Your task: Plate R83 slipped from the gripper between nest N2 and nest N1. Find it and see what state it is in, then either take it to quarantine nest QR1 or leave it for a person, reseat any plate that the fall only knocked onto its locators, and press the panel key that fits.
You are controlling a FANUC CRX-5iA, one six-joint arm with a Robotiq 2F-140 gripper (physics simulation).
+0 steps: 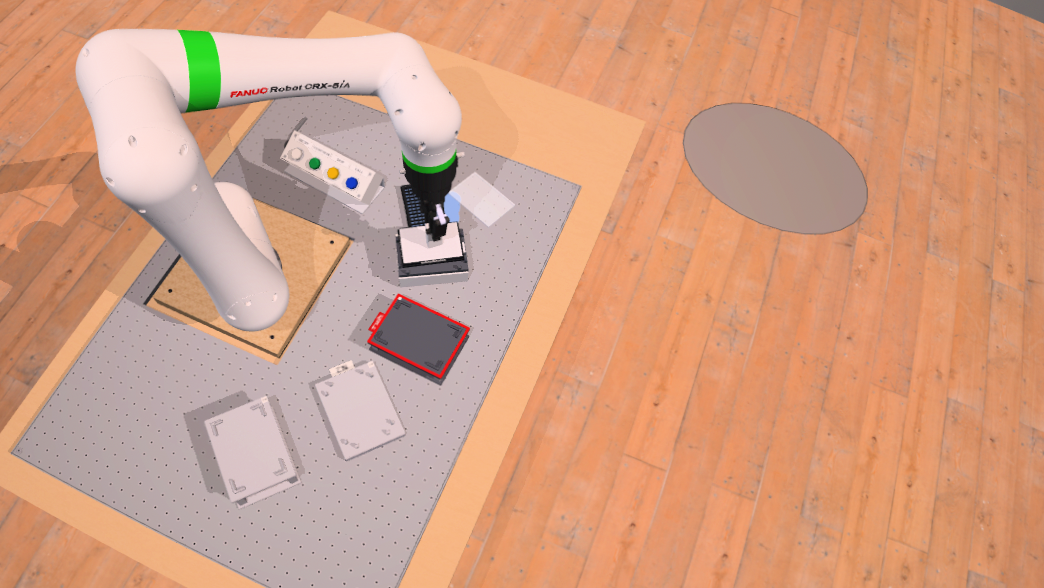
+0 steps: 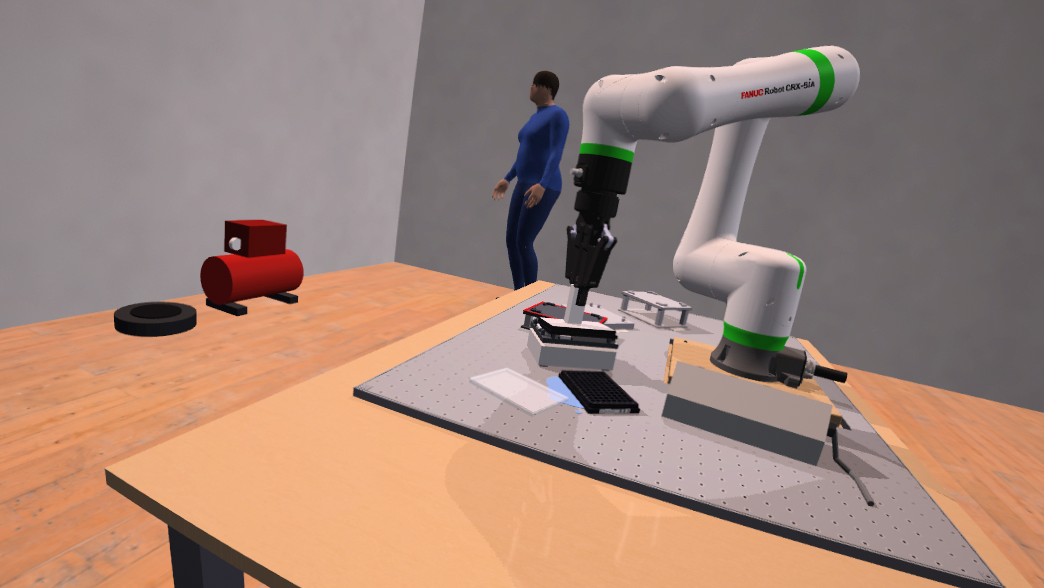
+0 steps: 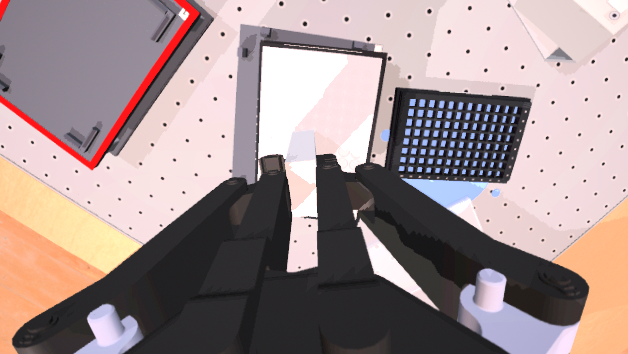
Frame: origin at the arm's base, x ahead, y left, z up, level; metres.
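Seen in the pictures: gripper, between the fingertips: (image 1: 434, 243) (image 2: 572, 322) (image 3: 305, 151); arm's base, origin of its link: (image 2: 745, 367).
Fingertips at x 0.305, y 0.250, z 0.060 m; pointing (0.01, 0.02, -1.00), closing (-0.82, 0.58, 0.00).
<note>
Pixels of each thing's top centre, then the offset from my fingertips to it. "spot": a spot on its surface instead.
- black well plate, centre of its top: (image 3: 459, 140) (image 2: 598, 386) (image 1: 423, 204) 0.101 m back, 0.101 m left, 0.061 m down
- blue spill, centre of its top: (image 3: 454, 170) (image 2: 579, 395) (image 1: 438, 202) 0.083 m back, 0.131 m left, 0.074 m down
- clear lid, centre of its top: (image 3: 428, 254) (image 2: 518, 387) (image 1: 481, 198) 0.008 m back, 0.193 m left, 0.067 m down
- white-topped plate, centre of its top: (image 3: 314, 143) (image 2: 577, 321) (image 1: 430, 240) 0.009 m back, 0.001 m right, 0.004 m up
- grey nest, a spot on its surface: (image 3: 245, 100) spot: 0.011 m ahead, 0.054 m right, 0.020 m down
- red-edged nest, centre of its top: (image 3: 69, 45) (image 1: 418, 333) (image 2: 567, 311) 0.083 m ahead, 0.173 m right, 0.029 m down
- panel, centre of its top: (image 2: 752, 378) (image 1: 329, 156) 0.315 m back, 0.049 m left, 0.009 m up
- low, centre of its top: (image 1: 358, 407) (image 2: 597, 309) 0.072 m ahead, 0.354 m right, 0.049 m down
- raised, centre of its top: (image 1: 248, 446) (image 2: 656, 297) 0.034 m back, 0.535 m right, 0.011 m down
A black well plate (image 1: 413, 206) (image 2: 597, 392) (image 3: 462, 137) lies wells up on the perforated board; its wells look blue. A blue spill (image 1: 452, 207) (image 2: 562, 385) (image 3: 445, 192) shows beside it, and a clear lid (image 1: 483, 198) (image 2: 515, 389) lies apart from the plate. A white-topped plate (image 1: 416, 248) (image 3: 300, 80) sits on a grey nest (image 1: 434, 277) (image 2: 577, 355) (image 3: 245, 100); its seating is unclear. My gripper (image 1: 436, 237) (image 2: 580, 299) (image 3: 305, 151) is shut above it, a pale bar showing by the fingertips. The red-edged nest (image 1: 420, 336) (image 3: 75, 75) holds no plate.
A panel (image 1: 332, 166) (image 2: 745, 409) with white, green, yellow and blue keys stands near the arm base. Two bare grey nests, one low (image 1: 357, 409) and one raised (image 1: 252, 452), stand beyond the red-edged nest. A person (image 2: 540, 149) in blue stands behind the table. A red compressor (image 2: 252, 273) stands on the floor.
</note>
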